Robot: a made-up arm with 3 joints. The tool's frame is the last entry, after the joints.
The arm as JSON. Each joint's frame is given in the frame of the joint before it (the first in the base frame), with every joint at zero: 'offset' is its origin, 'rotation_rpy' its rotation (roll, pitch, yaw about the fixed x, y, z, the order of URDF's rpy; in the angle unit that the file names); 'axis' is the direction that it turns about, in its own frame. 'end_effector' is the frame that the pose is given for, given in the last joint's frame.
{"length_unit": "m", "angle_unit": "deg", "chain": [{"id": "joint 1", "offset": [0.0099, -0.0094, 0.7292], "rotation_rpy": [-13.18, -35.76, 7.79], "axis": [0.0, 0.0, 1.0]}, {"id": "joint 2", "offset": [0.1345, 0.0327, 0.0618], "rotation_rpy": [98.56, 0.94, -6.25], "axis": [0.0, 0.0, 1.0]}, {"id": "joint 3", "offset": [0.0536, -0.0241, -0.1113], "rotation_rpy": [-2.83, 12.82, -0.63], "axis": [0.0, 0.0, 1.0]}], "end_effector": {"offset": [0.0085, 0.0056, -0.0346], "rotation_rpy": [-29.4, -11.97, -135.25]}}
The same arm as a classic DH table. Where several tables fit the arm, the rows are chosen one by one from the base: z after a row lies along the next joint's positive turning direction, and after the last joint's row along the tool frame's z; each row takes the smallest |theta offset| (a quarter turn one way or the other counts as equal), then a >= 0, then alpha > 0; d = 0 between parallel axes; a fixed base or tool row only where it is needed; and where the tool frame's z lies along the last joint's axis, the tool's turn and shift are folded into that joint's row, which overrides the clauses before.
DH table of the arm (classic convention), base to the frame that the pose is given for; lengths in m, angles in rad. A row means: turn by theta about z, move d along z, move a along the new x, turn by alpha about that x. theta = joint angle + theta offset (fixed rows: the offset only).
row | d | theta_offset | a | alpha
base (fixed) | 0.7445 | 1.3256 | -0.0067 | -0.6599
joint 1 | 0.0353 | -1.3757 | 0.13 | 1.7202
joint 2 | -0.3629 | -1.3789 | 0.0347 | -0.229
joint 3 | 0.1658 | -0.6511 | -0.0087 | -0.5505
tool (fixed) | 0.0102 | -0.4077 | 0 | 0

